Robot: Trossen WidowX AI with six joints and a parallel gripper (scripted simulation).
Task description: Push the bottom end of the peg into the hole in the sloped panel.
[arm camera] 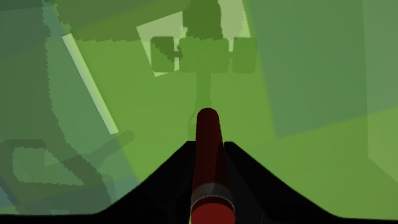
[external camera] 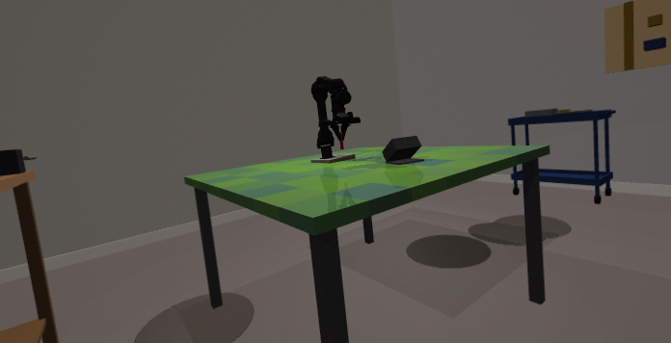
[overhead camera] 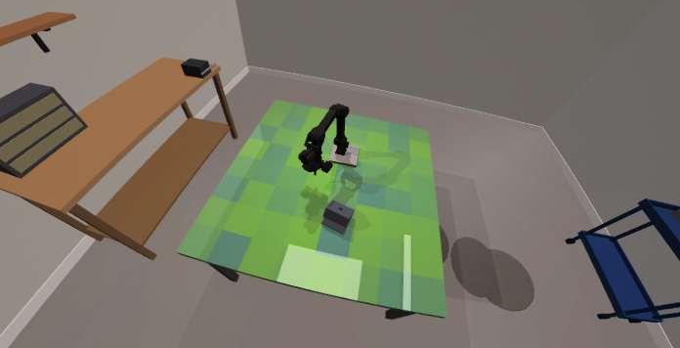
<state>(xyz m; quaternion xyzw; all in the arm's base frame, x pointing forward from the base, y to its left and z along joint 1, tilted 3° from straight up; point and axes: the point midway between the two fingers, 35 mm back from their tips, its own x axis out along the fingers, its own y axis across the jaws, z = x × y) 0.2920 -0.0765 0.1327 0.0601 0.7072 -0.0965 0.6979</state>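
My gripper tip is now 18 cm short of the dark grey sloped panel, 20 cm to the right of it and 6 cm above it. Also, from my gripper tip: dark red round peg: 2 cm above.
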